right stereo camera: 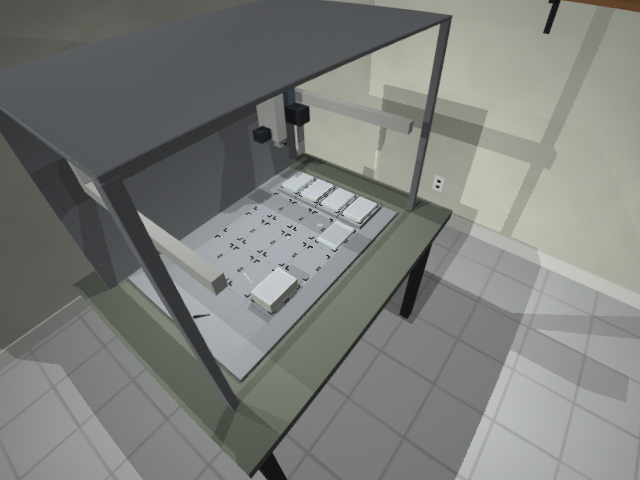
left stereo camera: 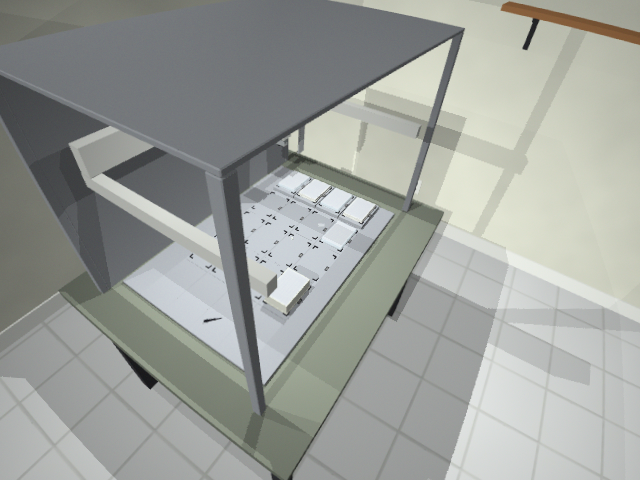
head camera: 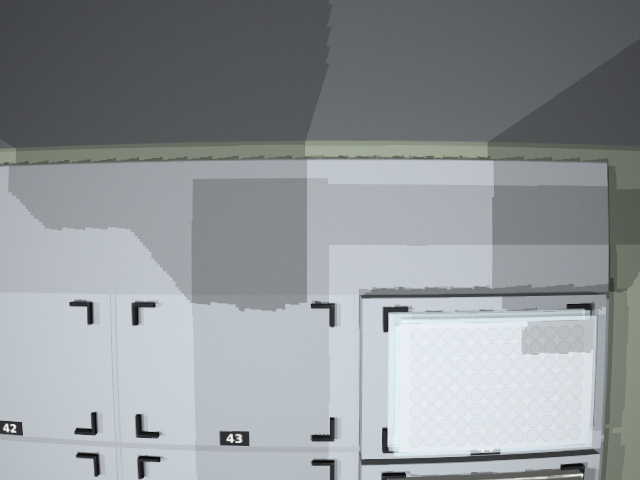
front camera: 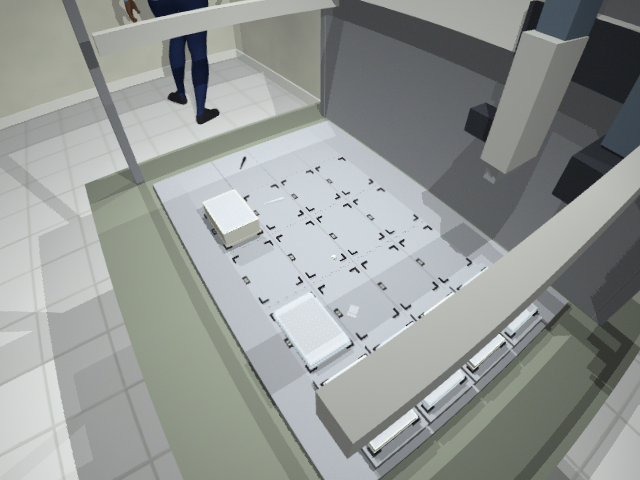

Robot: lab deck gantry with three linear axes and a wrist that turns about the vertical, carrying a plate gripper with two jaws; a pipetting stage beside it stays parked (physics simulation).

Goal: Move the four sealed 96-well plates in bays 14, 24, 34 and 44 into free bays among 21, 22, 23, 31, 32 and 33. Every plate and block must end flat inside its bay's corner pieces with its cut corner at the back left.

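Seen in the pictures: gripper, fingertip midpoint: point(right stereo camera: 292, 149) point(left stereo camera: 290, 147); robot's base, link origin: point(right stereo camera: 271, 313) point(left stereo camera: 286, 315) point(front camera: 205, 215).
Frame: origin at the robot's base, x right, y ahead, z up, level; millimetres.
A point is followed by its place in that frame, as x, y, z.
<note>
Four sealed plates stand in the right-hand column: bay 14 plate point(front camera: 393, 431) @[-40, 613, 29] point(left stereo camera: 360, 209) @[-37, 551, 29] point(right stereo camera: 360, 208) @[-39, 553, 29], bay 24 plate point(front camera: 444, 390) @[-145, 615, 29] point(left stereo camera: 336, 199) @[-147, 549, 29] point(right stereo camera: 338, 199) @[-143, 550, 29], bay 34 plate point(front camera: 486, 352) @[-251, 614, 29] point(left stereo camera: 314, 190) @[-253, 545, 29] point(right stereo camera: 316, 190) @[-253, 546, 29] and bay 44 plate point(front camera: 521, 320) @[-355, 614, 29] point(head camera: 496, 382) @[-367, 555, 29] point(left stereo camera: 294, 182) @[-352, 541, 29] point(right stereo camera: 297, 182) @[-356, 543, 29]. The bay 44 plate looks level; its cut corner is not clear. My gripper point(front camera: 489, 176) point(right stereo camera: 279, 144) hangs high at the back, under the pale column, well above the deck. Its jaws are too small to tell if they are open or shut.
A tall cream block point(front camera: 231, 218) @[-36, 92, 42] point(left stereo camera: 289, 290) @[-29, 54, 42] point(right stereo camera: 275, 289) @[-29, 55, 42] stands in bay 11. A clear plate point(front camera: 311, 329) @[-40, 399, 15] point(left stereo camera: 339, 235) @[-37, 383, 15] point(right stereo camera: 336, 235) @[-34, 385, 15] stands in bay 13. A pale strip point(front camera: 273, 200) @[-158, 54, 6] lies in bay 21, a white bit point(front camera: 333, 256) @[-175, 278, 4] in 22, a small square point(front camera: 353, 311) @[-129, 406, 1] in 23.
</note>
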